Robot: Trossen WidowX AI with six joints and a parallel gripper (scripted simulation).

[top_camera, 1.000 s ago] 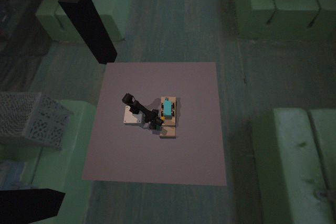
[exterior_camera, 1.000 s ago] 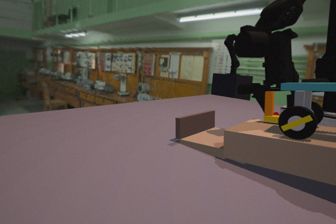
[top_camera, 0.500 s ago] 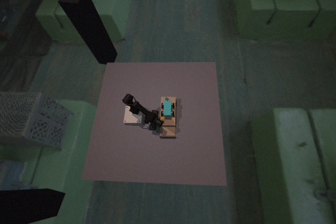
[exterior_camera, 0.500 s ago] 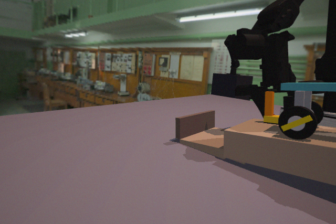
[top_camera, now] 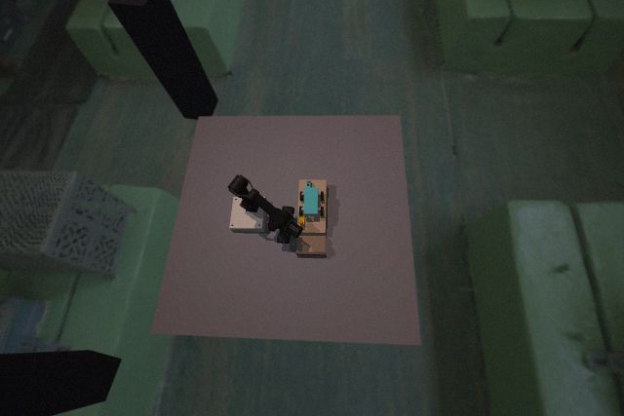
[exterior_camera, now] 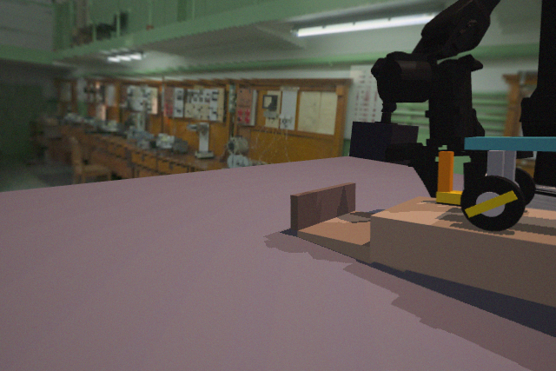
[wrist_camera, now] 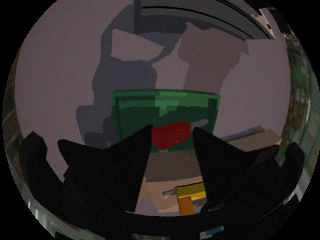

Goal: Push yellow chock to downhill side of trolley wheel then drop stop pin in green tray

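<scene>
The red-headed stop pin is 20 mm to the left of my gripper tip. Round my gripper tip: trolley: 100 mm ahead, 130 mm to the left, 70 mm above; then yellow chock: 70 mm ahead, 40 mm to the left, 50 mm above; then tan ramp: 100 mm ahead, 130 mm to the left, 10 mm above.
</scene>
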